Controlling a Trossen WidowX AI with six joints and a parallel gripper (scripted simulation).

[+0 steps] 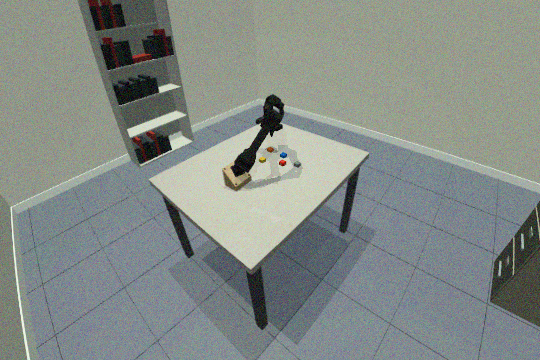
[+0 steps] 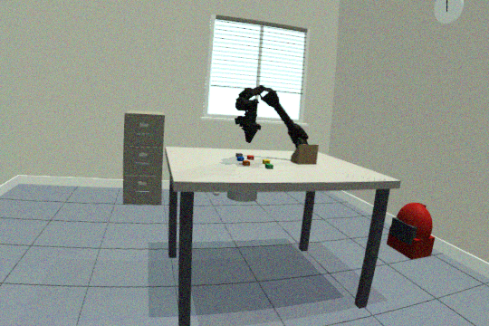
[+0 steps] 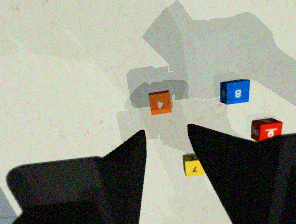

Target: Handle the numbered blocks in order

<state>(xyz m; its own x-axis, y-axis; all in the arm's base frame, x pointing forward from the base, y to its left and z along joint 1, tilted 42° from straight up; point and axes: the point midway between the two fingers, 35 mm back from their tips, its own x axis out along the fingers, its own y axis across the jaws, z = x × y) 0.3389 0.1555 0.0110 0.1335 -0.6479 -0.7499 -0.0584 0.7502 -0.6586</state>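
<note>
Now: gripper tip 11 cm above the orange block. Also, from my gripper tip: yellow block 12 cm behind, 5 cm to the right, 11 cm below; then green block 10 cm behind, 7 cm to the left, 11 cm below; then blue block 1 cm ahead, 11 cm to the right, 11 cm below.
</note>
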